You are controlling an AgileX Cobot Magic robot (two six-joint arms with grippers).
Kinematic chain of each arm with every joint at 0, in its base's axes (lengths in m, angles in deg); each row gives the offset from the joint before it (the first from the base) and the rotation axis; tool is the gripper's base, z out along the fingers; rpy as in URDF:
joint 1: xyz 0 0 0.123 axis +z
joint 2: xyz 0 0 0 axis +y
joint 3: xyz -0.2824 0 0.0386 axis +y
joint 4: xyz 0.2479 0 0.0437 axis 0.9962 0 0.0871
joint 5: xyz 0 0 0 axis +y
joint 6: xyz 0.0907 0 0.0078 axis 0.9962 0 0.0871
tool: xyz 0 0 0 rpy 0 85 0
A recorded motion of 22 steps. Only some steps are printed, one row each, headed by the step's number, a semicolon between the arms.
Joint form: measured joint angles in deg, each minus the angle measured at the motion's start. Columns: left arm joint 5, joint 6, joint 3, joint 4, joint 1, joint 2; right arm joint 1, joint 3, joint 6, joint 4, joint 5, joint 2.
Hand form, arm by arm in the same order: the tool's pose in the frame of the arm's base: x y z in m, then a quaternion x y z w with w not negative. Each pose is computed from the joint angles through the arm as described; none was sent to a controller.
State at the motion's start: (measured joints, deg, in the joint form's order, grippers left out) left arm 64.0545 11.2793 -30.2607 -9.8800 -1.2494 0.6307; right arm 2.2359 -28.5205 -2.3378 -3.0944 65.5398 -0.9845
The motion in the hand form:
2: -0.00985 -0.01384 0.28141 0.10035 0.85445 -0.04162 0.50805; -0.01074 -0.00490 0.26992 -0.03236 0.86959 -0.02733 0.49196
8: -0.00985 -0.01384 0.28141 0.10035 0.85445 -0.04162 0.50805; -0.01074 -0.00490 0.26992 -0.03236 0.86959 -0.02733 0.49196
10: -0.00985 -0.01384 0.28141 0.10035 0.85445 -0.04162 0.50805; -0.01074 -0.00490 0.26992 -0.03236 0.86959 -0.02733 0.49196
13: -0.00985 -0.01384 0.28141 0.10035 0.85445 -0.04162 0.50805; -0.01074 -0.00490 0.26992 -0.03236 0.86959 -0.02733 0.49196
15: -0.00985 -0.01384 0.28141 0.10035 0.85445 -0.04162 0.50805; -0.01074 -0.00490 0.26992 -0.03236 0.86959 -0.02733 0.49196
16: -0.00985 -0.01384 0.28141 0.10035 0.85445 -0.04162 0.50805; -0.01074 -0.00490 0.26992 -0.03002 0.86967 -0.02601 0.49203
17: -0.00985 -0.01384 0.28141 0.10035 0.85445 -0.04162 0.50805; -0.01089 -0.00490 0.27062 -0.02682 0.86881 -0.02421 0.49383
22: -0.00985 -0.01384 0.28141 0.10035 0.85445 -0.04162 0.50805; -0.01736 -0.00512 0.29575 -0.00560 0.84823 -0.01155 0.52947
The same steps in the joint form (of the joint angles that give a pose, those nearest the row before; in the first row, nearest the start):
2: 0.00 0.00 0.00 0.00 0.00 0.00; 0.00 0.00 0.00 0.00 0.00 0.00
8: 0.00 0.00 0.00 0.00 0.00 0.00; 0.00 0.00 0.00 0.00 0.00 0.00
10: 0.00 0.00 0.00 0.00 0.00 0.00; 0.00 0.00 0.00 0.00 0.00 0.00
13: 0.00 0.00 0.00 0.00 0.00 0.00; 0.00 0.00 0.00 0.00 0.00 0.00
15: 0.00 0.00 0.00 0.00 0.00 0.00; 0.00 0.00 0.00 0.00 0.00 0.00
16: 0.00 0.00 0.00 0.00 0.00 0.00; 0.00 0.00 0.31 0.00 0.00 0.00
17: 0.00 0.00 0.00 0.00 0.00 0.00; 0.00 -0.12 0.73 0.00 -0.11 0.00
22: 0.00 0.00 0.00 0.00 0.00 0.00; 0.00 -5.13 3.41 0.00 -1.08 1.28

